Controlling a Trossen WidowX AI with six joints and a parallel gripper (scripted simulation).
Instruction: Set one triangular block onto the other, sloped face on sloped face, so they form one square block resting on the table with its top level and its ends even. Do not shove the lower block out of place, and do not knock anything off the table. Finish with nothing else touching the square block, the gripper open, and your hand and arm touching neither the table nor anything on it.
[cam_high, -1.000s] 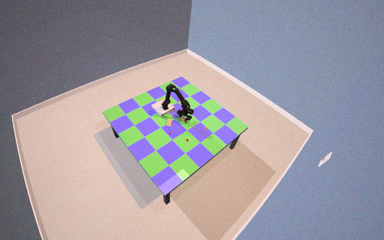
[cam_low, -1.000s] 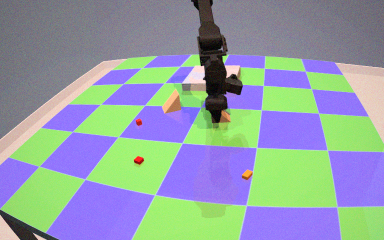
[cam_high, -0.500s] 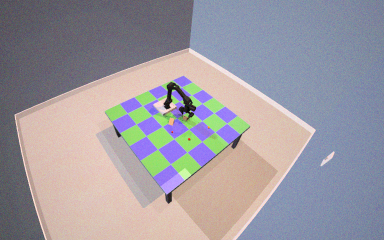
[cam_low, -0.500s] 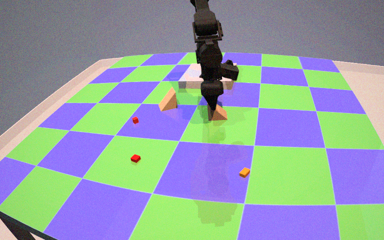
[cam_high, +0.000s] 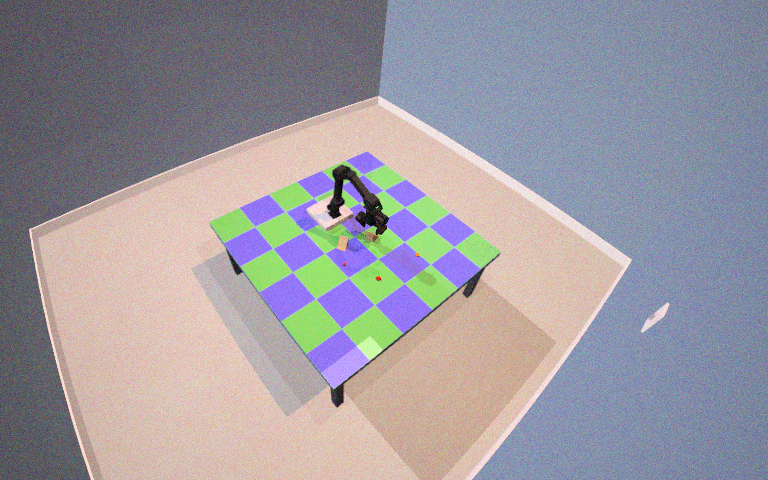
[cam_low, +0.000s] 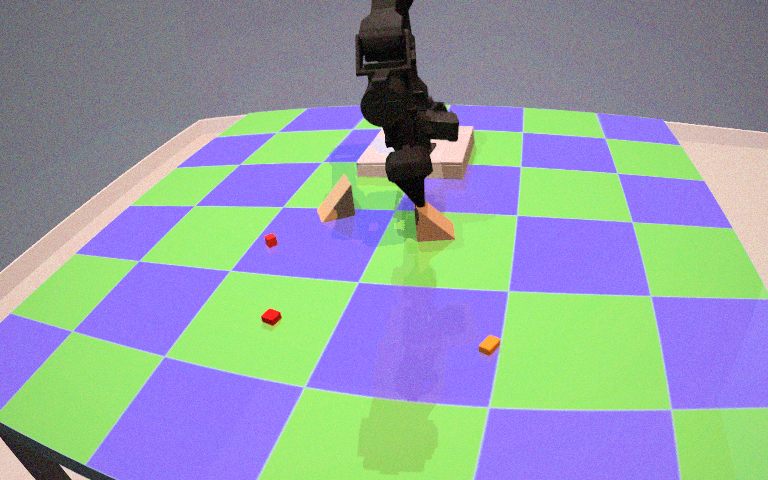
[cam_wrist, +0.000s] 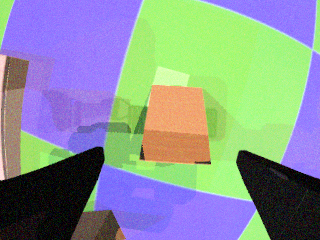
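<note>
My gripper tip is 1 cm to the right of the triangular block and 6 cm above it. From my gripper tip the other things lie so: small orange block: 26 cm ahead, 16 cm to the left, 7 cm below.
</note>
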